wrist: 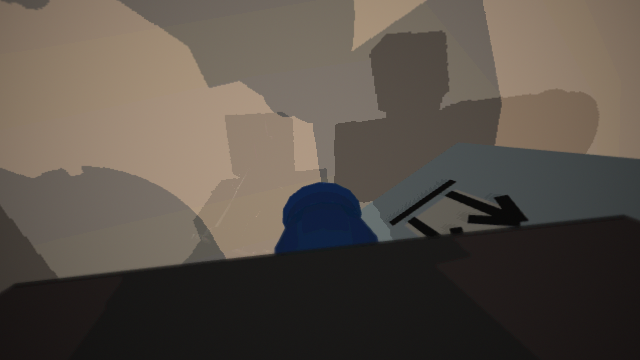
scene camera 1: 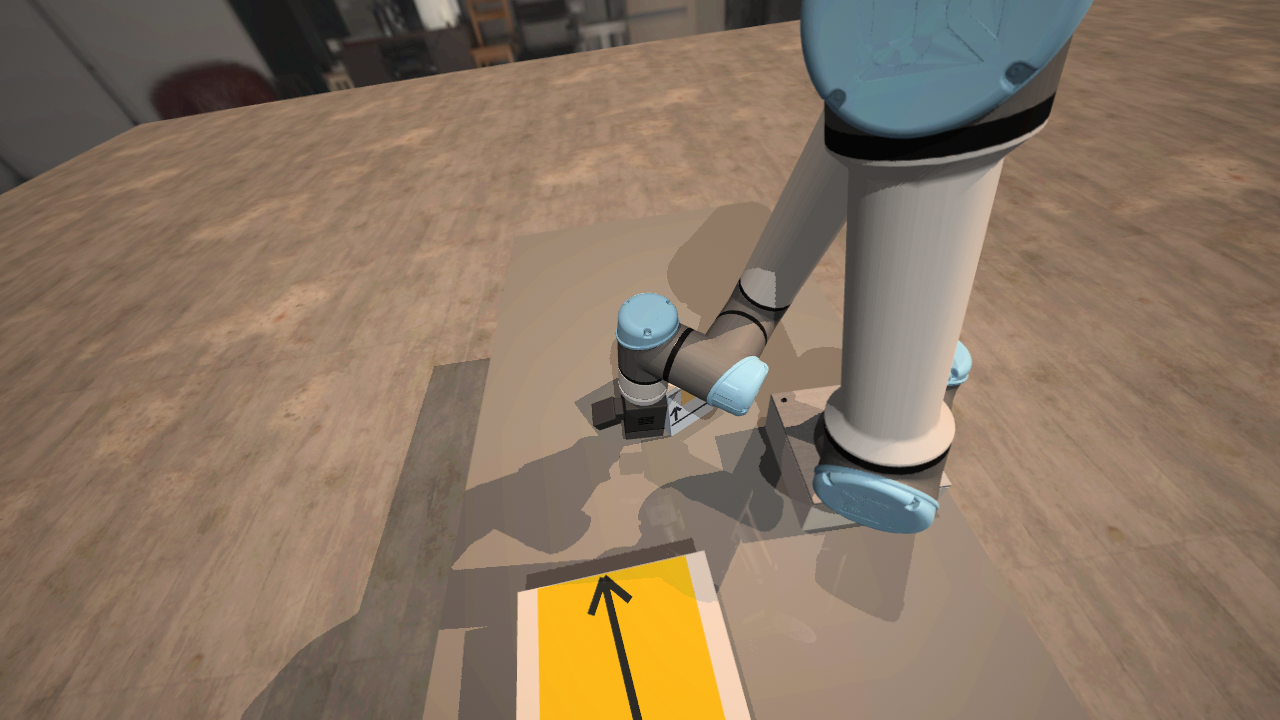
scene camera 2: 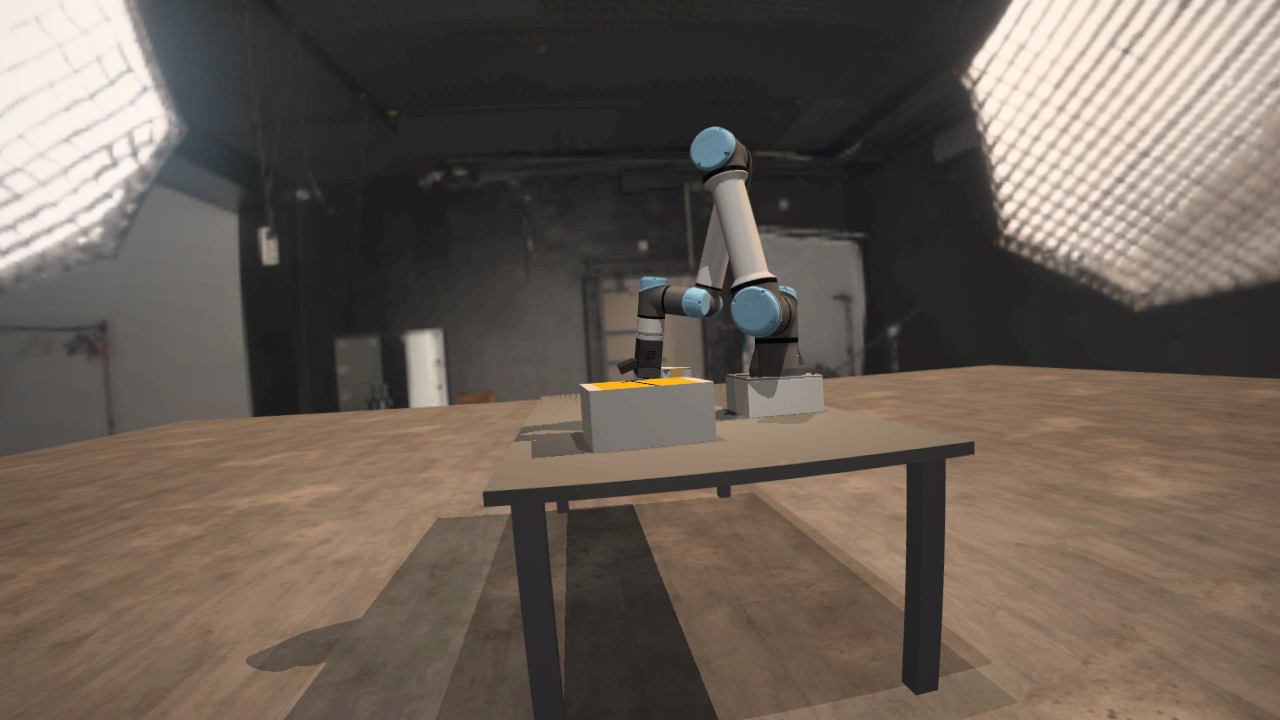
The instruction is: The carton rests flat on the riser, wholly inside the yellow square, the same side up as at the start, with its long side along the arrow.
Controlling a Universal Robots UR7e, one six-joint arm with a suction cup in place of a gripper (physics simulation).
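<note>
The carton (scene camera 1: 677, 413) (scene camera 2: 677, 370) (wrist: 550, 175), pale with an orange strip and black printed arrows on one side, stands on the table behind the riser, largely hidden by the arm. My gripper (scene camera 1: 645, 433) (scene camera 2: 648, 375) (wrist: 323, 215), a suction cup that shows blue in the wrist view, points down low beside the carton's arrow side. Table shows past its tip, and I see nothing on it. The riser (scene camera 1: 527, 658) (scene camera 2: 648, 420) is a grey block with a pale top. Its yellow square (scene camera 1: 572, 644) (scene camera 2: 608, 385) bears a black arrow (scene camera 1: 619, 641) and no carton.
The arm's base stands on a light block (scene camera 1: 792, 447) (scene camera 2: 776, 396) right of the carton, and the upper arm rises over it. The table (scene camera 1: 554, 295) (scene camera 2: 805, 445) carries riser, carton and base block. Arm shadows fall across it.
</note>
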